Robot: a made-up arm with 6 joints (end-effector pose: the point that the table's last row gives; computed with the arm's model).
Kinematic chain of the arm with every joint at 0, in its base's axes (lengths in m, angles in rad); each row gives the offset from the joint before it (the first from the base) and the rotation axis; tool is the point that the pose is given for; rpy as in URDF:
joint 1: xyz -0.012 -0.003 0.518 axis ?
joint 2: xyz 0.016 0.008 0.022 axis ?
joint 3: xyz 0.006 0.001 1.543 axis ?
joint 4: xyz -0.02 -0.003 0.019 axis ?
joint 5: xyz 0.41 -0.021 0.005 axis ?
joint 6: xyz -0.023 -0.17 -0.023 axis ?
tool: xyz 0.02 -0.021 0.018 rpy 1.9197 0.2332 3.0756
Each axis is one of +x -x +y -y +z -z.
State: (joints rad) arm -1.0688 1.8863 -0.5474 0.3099 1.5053 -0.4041
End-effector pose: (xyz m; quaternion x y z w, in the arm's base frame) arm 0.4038 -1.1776 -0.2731 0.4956 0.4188 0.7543 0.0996
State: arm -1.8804 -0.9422 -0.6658 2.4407 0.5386 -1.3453
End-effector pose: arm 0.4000 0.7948 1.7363 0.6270 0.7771 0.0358 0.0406
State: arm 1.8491 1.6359 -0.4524 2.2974 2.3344 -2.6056
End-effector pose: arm -0.5610 1.3558 -0.0026 -0.6233 0.1291 0.4268 0.6424
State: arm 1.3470 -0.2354 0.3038 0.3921 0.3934 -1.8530
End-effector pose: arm 0.1752 -0.0662 2.3006 0.4229 0.1073 -0.7777 0.4525
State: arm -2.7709 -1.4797 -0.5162 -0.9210 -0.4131 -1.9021
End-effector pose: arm 1.0525 0.5021 0.8945 -0.3563 0.0871 0.3790 0.8496
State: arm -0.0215 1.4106 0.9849 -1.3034 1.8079 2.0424
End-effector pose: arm 1.8362 -0.0853 0.4871 0.6399 0.7075 -0.0799 0.2890
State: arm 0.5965 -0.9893 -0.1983 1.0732 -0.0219 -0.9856
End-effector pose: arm -0.8870 -0.7425 1.8065 -0.4399 0.6305 0.5800 0.2694
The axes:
joint 1: +z
joint 2: +y
joint 3: -y
joint 4: -x
joint 5: -y
joint 6: -x

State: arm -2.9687 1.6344 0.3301 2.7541 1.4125 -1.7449
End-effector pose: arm -1.7204 -0.4981 0.0423 0.2697 0.1305 0.9346 0.1916
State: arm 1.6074 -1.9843 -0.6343 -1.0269 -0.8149 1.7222
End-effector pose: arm 0.1169 -1.1928 0.2732 -0.8880 0.2398 0.2860 0.2687
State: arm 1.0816 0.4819 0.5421 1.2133 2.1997 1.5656
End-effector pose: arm 0.5585 0.9599 2.1103 -0.4573 -0.0395 0.0845 0.8844
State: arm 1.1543 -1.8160 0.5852 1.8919 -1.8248 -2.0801
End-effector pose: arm -0.8482 -1.6770 0.2552 0.1742 -0.5146 0.7746 0.3238
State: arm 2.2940 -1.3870 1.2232 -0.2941 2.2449 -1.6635
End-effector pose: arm 1.3715 -1.2664 1.0542 0.0047 -0.7356 -0.3050 0.6049
